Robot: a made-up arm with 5 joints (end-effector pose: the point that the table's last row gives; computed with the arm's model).
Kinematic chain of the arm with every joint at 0, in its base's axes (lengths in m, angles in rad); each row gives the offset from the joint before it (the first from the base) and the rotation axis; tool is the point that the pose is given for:
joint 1: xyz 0 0 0.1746 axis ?
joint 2: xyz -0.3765 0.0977 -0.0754 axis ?
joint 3: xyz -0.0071 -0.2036 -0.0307 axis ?
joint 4: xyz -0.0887 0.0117 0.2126 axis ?
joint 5: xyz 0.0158 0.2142 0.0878 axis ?
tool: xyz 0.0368 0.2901 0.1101
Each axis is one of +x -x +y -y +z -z.
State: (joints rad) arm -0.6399 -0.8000 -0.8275 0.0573 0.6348
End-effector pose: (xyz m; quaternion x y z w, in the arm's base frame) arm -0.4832 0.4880 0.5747 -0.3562 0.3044 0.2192 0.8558
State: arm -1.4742 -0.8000 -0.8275 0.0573 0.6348
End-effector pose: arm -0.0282 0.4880 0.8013 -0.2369 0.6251 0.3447 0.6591
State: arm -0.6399 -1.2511 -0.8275 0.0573 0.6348
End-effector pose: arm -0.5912 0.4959 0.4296 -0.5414 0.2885 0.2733 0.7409
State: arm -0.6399 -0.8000 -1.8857 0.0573 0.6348
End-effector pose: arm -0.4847 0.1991 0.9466 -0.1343 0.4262 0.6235 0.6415
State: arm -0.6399 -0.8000 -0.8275 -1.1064 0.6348
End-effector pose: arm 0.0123 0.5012 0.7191 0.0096 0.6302 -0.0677 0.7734
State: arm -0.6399 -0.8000 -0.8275 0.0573 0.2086
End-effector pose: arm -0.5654 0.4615 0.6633 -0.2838 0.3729 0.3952 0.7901
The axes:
joint 1: -y
joint 2: +x
joint 3: -z
joint 4: -x
joint 5: -z

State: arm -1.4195 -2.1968 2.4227 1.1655 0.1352
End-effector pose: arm 0.4191 0.2305 0.3691 -0.7687 -0.4283 -0.4073 0.2444
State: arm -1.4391 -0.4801 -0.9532 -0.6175 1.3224
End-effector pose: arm 0.2950 0.3514 0.5566 -0.2295 0.7897 -0.1119 0.5578
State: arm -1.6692 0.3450 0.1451 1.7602 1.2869
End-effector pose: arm -0.1911 0.0605 0.3414 -0.7319 0.2060 0.0877 0.6436
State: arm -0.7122 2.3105 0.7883 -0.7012 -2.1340
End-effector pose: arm -0.7161 -0.1934 0.3475 0.6175 -0.5397 -0.3108 0.4804
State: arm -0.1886 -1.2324 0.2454 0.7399 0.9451
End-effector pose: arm -0.1391 0.2304 0.0140 -0.7536 -0.3606 -0.2853 0.4697
